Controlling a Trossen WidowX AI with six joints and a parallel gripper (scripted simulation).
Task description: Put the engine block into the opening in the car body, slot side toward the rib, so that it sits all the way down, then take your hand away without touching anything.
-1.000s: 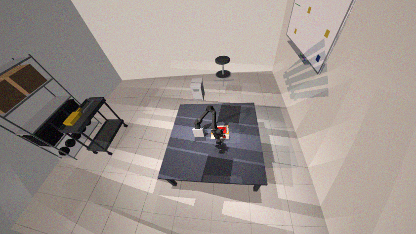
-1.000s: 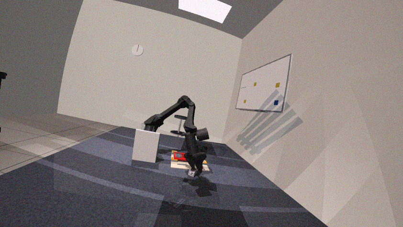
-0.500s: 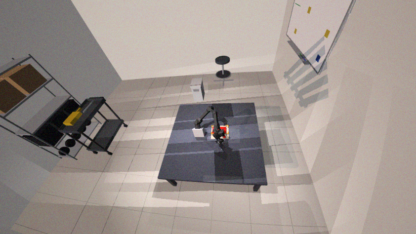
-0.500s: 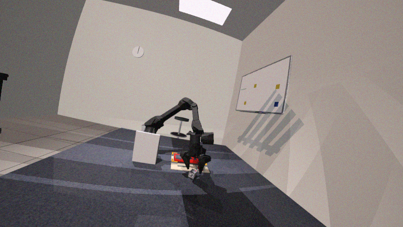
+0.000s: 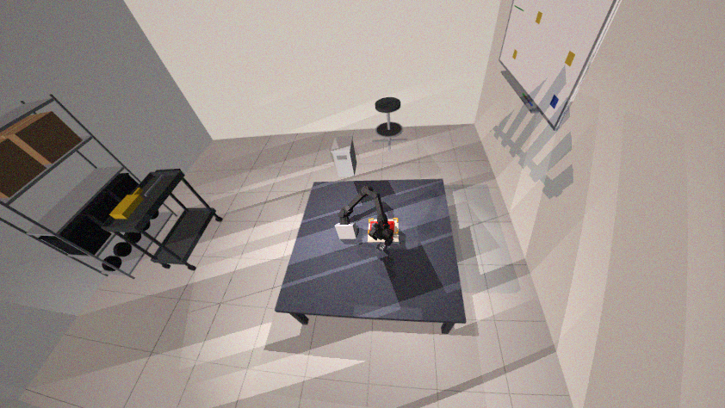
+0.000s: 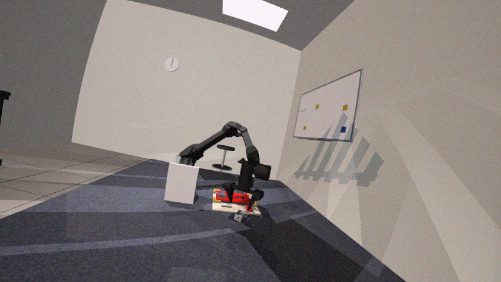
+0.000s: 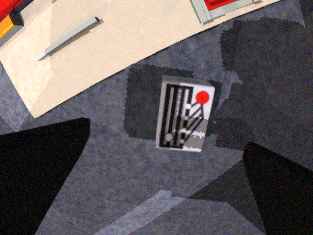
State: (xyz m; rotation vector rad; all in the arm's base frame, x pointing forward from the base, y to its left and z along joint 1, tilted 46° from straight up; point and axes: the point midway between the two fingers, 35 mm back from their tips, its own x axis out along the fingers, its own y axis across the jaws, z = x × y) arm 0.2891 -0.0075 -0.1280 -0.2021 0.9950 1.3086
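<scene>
The grey engine block is 5 cm below my gripper tip and 1 cm ahead of it. Round my gripper tip: cream base plate (17 cm to the left, 5 cm below).
</scene>
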